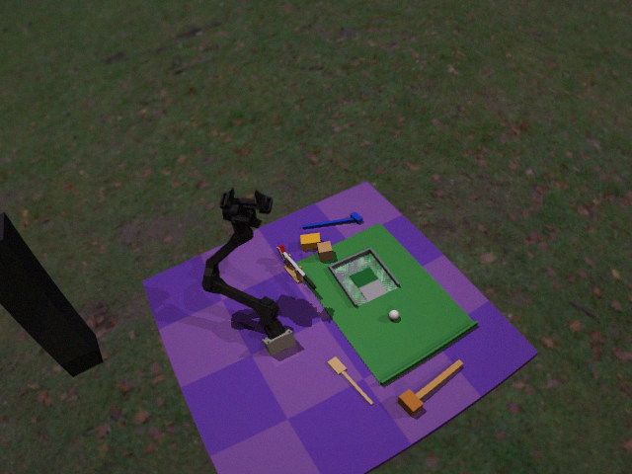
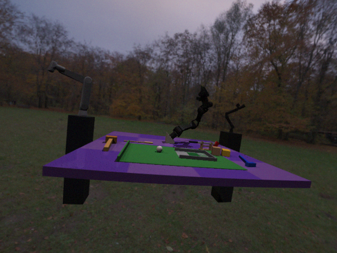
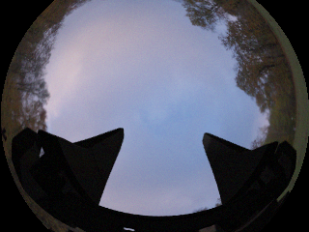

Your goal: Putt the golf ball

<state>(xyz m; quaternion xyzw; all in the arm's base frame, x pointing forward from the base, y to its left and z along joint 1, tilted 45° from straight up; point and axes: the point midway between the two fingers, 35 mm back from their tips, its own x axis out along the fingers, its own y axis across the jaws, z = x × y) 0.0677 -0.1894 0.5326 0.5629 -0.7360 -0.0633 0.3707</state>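
The red putter lies 140 mm ahead of my gripper tip, 30 mm to the left of it and 530 mm below it. Round my gripper tip: green mat (390 mm ahead, 280 mm to the right, 590 mm below); blue putter (460 mm ahead, 210 mm to the left, 580 mm below); yellow block (300 mm ahead, 150 mm to the left, 570 mm below).
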